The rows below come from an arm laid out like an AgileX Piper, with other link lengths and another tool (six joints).
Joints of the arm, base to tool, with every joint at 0 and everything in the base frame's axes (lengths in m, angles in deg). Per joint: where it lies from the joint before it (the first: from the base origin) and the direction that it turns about. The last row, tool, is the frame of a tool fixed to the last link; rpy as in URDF.
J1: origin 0 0 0.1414 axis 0 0 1
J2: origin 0 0 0 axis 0 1 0
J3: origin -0.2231 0 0.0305 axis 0 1 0
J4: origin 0.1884 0 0.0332 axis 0.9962 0 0.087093
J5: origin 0 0 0 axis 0 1 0
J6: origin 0.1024 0 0.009 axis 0.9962 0 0.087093
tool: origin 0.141 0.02 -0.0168 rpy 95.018 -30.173 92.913
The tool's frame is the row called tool.
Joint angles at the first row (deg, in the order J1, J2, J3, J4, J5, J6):
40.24 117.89 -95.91 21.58 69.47 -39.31
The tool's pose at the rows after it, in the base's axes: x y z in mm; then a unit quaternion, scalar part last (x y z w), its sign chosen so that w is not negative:
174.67 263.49 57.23 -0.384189 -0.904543 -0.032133 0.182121
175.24 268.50 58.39 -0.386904 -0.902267 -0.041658 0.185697
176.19 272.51 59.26 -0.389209 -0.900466 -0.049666 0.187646
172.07 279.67 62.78 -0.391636 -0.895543 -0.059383 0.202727
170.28 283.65 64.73 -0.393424 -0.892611 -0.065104 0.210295
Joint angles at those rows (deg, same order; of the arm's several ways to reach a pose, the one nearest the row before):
40.24 117.89 -95.91 22.41 69.42 -39.35
40.24 117.89 -95.91 23.38 68.66 -39.36
40.24 117.89 -95.92 24.09 67.96 -39.36
40.24 117.90 -95.92 26.27 67.87 -39.44
40.24 117.89 -95.91 27.42 67.72 -39.45

